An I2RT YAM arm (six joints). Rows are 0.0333 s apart.
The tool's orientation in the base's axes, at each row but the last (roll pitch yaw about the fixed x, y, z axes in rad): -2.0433 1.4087 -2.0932; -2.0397 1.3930 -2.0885; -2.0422 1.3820 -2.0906; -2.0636 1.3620 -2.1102; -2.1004 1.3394 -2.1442; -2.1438 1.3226 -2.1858; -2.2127 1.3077 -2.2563; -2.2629 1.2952 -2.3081; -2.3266 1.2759 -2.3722; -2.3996 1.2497 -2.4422; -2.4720 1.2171 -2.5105
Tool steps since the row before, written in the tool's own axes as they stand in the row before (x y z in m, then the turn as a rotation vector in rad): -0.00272 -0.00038 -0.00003 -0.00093 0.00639 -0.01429; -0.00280 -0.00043 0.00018 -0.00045 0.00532 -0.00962; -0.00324 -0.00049 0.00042 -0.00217 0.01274 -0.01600; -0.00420 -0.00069 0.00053 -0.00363 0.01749 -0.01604; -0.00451 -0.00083 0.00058 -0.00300 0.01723 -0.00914; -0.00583 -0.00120 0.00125 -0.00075 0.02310 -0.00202; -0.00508 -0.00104 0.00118 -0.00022 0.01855 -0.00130; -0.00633 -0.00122 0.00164 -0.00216 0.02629 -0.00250; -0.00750 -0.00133 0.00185 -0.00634 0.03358 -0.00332; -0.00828 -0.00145 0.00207 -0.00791 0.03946 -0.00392; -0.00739 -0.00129 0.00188 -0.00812 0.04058 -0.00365
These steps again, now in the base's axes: 0.00017 0.00001 0.00274 -0.01387 0.00723 0.00105; 0.00041 0.00000 0.00281 -0.00931 0.00585 0.00037; 0.00070 0.00002 0.00323 -0.01520 0.01379 0.00136; 0.00095 0.00004 0.00418 -0.01491 0.01872 0.00193; 0.00111 0.00002 0.00449 -0.00815 0.01796 0.00057; 0.00203 -0.00007 0.00573 -0.00127 0.02286 -0.00377; 0.00197 -0.00006 0.00494 -0.00076 0.01826 -0.00345; 0.00274 -0.00002 0.00606 -0.00139 0.02629 -0.00300; 0.00334 0.00009 0.00709 -0.00115 0.03431 -0.00037; 0.00398 0.00013 0.00768 -0.00126 0.04042 0.00000; 0.00386 0.00012 0.00670 -0.00093 0.04153 -0.00012
